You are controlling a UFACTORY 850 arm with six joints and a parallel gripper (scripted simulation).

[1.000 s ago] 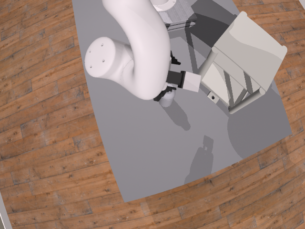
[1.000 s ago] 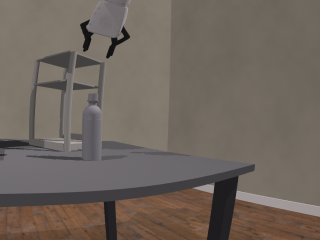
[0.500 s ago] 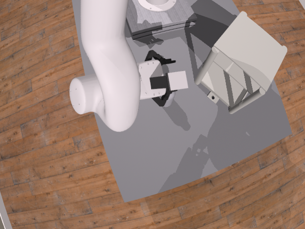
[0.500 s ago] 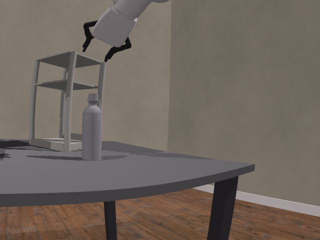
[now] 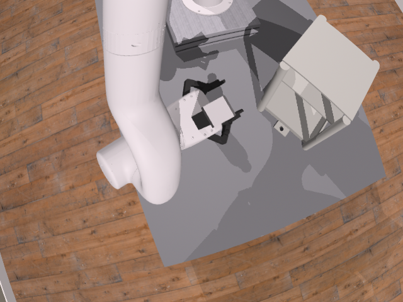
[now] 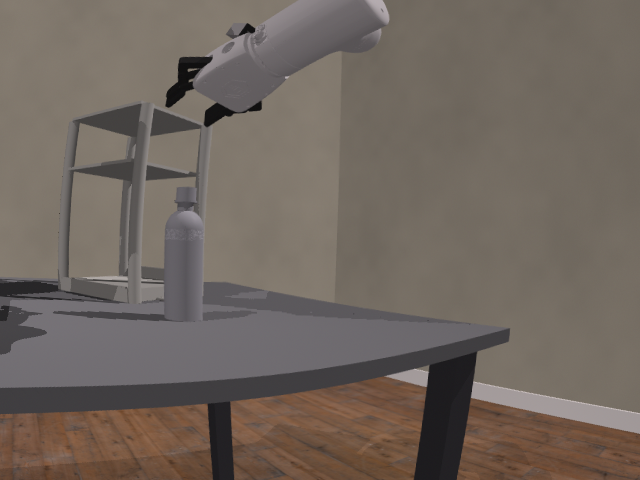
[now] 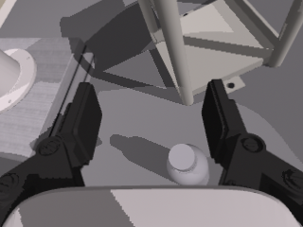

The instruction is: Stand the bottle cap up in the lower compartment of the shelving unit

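My gripper is now 19 cm above the grey bottle. The rest, counted from my hand: shelving unit: 30 cm to the left, 13 cm below, 2 cm ahead.
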